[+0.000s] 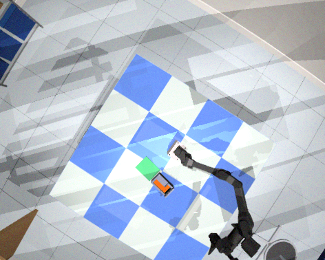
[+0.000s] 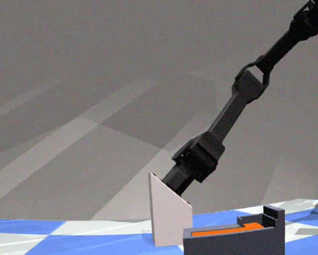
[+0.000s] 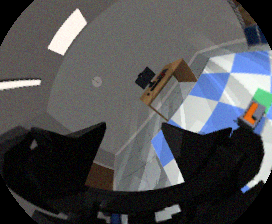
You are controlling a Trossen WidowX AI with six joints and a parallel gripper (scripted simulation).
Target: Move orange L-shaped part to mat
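My gripper tip is 46 cm above the orange L-shaped part, 35 cm to the left of it and 2 cm past it. Round my gripper tip: green mat (52 cm below, 51 cm to the right, 3 cm behind).
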